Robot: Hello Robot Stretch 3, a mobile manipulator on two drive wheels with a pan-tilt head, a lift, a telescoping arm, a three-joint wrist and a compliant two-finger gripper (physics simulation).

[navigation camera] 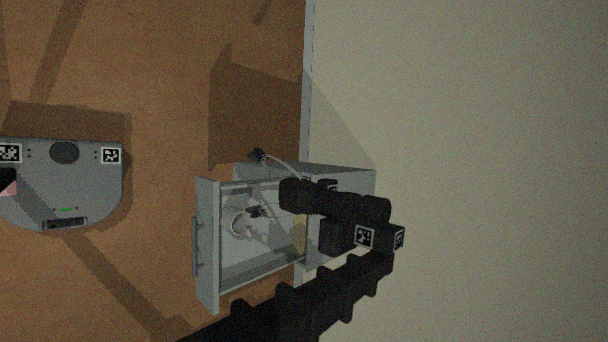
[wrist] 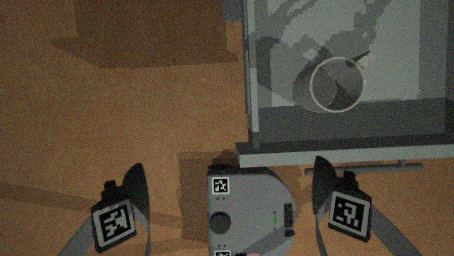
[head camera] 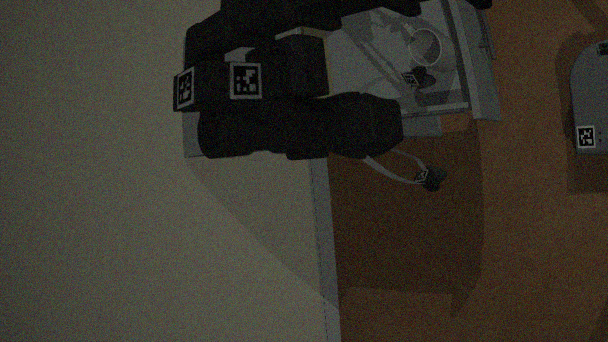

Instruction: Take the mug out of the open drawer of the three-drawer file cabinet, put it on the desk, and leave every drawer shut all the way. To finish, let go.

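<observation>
A pale mug (head camera: 425,47) (navigation camera: 241,224) (wrist: 337,85) stands upright in the open drawer (head camera: 482,75) (navigation camera: 207,245) (wrist: 350,155), near its front panel. The drawer is pulled far out of the grey file cabinet (head camera: 192,137) (navigation camera: 350,176), which my arm partly covers. The lower drawers are hidden. My gripper (head camera: 426,126) (navigation camera: 257,182) (wrist: 229,178) points down, open and empty, above the drawer's level. In the head view one finger shows over the drawer beside the mug, the other outside the drawer's side. In the wrist view the mug is above and right of the fingers. The desk does not show.
My grey base (head camera: 590,100) (navigation camera: 90,180) (wrist: 250,200) stands on the brown floor in front of the drawer. A pale wall with a baseboard (head camera: 325,250) (navigation camera: 306,100) runs behind the cabinet. The drawer handle (navigation camera: 195,247) (wrist: 365,169) sticks out from the front panel.
</observation>
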